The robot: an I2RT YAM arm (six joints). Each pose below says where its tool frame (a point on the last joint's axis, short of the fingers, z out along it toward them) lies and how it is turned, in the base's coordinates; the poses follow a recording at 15 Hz.
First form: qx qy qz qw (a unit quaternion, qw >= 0); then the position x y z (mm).
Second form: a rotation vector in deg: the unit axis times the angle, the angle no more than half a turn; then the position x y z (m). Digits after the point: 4 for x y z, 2 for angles.
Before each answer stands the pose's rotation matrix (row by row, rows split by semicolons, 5 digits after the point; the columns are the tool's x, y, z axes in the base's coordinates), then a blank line. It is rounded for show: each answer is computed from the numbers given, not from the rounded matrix.
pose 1, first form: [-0.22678 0.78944 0.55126 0.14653 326.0 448.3 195.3]
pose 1, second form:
-0.85420 -0.51961 -0.01868; -0.19651 0.28937 0.93683; -0.48138 0.80391 -0.34928

[-37.40 130.20 90.92 0.3260 0.4483 0.1953]
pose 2, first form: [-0.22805 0.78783 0.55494 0.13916 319.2 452.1 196.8]
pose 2, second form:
-0.85726 -0.51378 -0.03384; -0.20488 0.28007 0.93786; -0.47237 0.81092 -0.34536

[-37.77 130.47 91.90 0.3192 0.4521 0.1968]
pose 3, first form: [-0.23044 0.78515 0.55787 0.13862 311.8 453.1 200.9]
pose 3, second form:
-0.85536 -0.51653 -0.03944; -0.20720 0.27136 0.93991; -0.47479 0.81214 -0.33913

[-38.18 130.07 92.42 0.3118 0.4531 0.2009]
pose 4, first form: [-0.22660 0.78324 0.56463 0.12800 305.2 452.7 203.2]
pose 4, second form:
-0.86454 -0.49951 -0.05538; -0.21042 0.25969 0.94249; -0.45640 0.82647 -0.32962

[-37.77 130.54 94.10 0.3052 0.4527 0.2032]
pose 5, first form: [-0.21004 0.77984 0.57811 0.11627 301.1 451.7 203.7]
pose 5, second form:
-0.88473 -0.46203 -0.06151; -0.19316 0.24334 0.95051; -0.42420 0.85283 -0.30454

[-35.24 130.85 97.00 0.3011 0.4517 0.2037]
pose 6, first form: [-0.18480 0.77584 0.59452 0.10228 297.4 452.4 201.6]
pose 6, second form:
-0.91077 -0.40837 -0.06103; -0.16514 0.22479 0.96031; -0.37844 0.88471 -0.27217

[-31.26 131.23 100.56 0.2974 0.4524 0.2016]
